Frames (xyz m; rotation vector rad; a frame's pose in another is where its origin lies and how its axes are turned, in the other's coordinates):
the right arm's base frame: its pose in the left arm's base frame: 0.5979 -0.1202 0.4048 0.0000 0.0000 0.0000
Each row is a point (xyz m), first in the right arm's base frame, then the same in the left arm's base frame.
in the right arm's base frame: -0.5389 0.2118 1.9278
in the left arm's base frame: 0.0590 0.0916 2.3326
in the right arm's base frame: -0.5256 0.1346 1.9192
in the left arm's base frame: 0.0723 0.0144 2.3240
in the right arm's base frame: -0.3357 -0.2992 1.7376
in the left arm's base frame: 0.2622 -0.4194 2.1424
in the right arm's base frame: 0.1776 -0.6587 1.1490
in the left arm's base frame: 0.7755 -0.7789 1.5538
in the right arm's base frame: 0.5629 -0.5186 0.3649
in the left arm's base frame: 1.1608 -0.6388 0.7697
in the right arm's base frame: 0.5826 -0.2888 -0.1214
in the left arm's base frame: 1.1805 -0.4090 0.2834
